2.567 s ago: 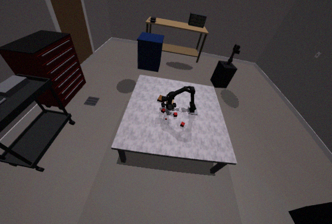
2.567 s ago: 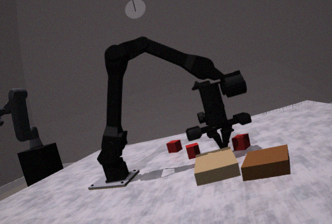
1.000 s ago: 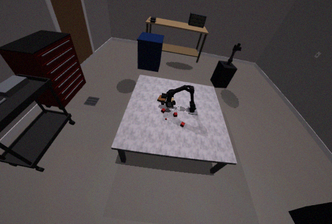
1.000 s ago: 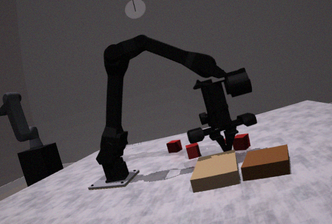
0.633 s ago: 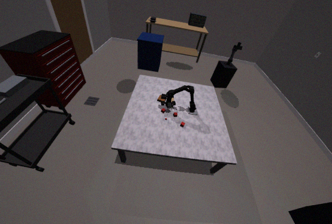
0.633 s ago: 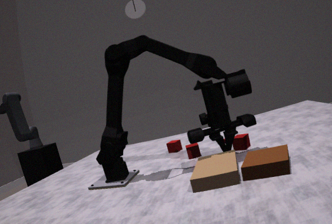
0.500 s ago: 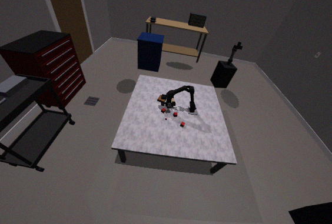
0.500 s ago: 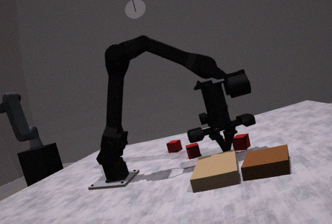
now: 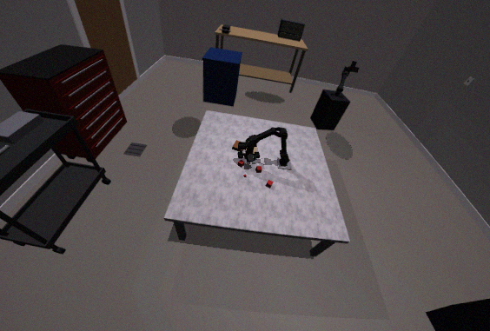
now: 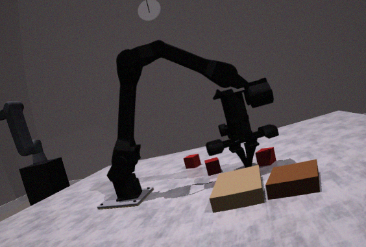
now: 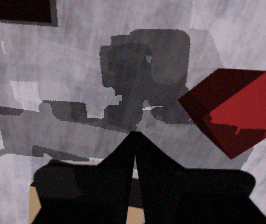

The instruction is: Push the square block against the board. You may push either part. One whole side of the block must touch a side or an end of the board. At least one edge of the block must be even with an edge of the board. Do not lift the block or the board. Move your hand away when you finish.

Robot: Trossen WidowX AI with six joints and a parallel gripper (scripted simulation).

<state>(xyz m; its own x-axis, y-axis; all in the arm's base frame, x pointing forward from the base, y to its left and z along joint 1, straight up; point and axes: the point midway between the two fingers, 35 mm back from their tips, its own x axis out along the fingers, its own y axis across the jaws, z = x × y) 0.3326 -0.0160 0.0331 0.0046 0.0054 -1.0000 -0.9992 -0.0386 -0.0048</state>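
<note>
Right now my gripper tip is 12 cm to the left of the tan board, 5 cm past it and 1 cm below it. The rest, counted from my gripper tip: square block: 18 cm to the right, 6 cm ahead, 1 cm above.
</note>
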